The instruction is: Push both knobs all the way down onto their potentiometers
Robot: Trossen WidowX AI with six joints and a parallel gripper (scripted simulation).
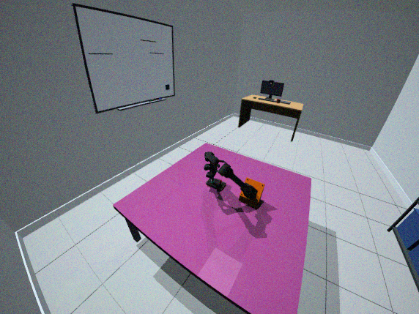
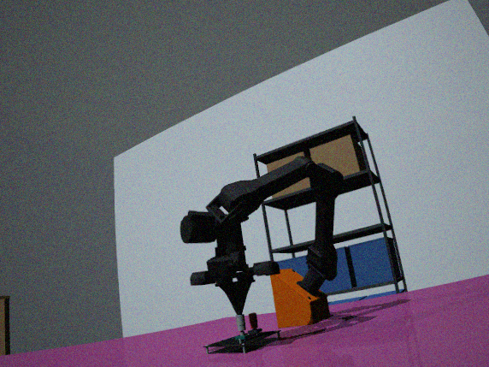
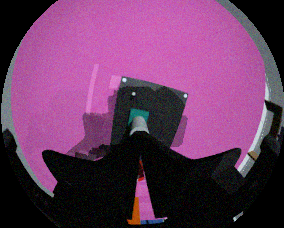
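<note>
My gripper tip is 70 mm past the red knob, 20 mm above it and 10 mm to the left of it.
</note>
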